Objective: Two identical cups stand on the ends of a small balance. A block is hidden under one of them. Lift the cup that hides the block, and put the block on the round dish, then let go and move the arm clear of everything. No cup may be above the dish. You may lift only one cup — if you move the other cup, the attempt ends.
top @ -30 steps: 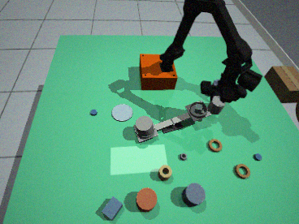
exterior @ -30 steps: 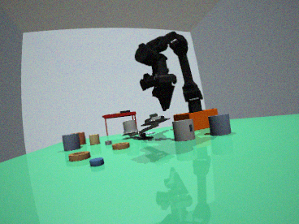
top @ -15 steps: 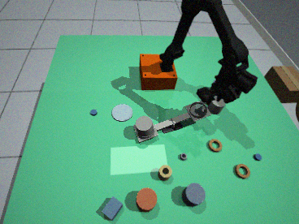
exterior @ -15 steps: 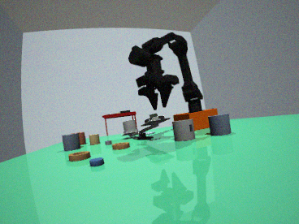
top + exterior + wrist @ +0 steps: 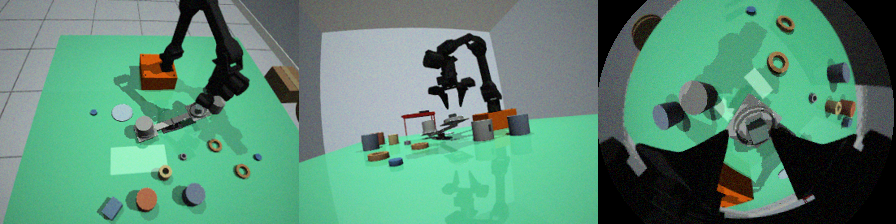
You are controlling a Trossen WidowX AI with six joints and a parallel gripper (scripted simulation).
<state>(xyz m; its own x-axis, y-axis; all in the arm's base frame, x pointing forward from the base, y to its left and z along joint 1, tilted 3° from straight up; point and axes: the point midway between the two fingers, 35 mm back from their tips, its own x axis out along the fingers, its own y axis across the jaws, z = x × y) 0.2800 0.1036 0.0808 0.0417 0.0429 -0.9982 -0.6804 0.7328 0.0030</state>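
My gripper tip is now 36 cm to the left of the round grey dish, 12 cm above it and 8 cm past it. From my gripper tip the other things lie so: orange cylinder: 34 cm ahead, 31 cm to the right, 9 cm below.
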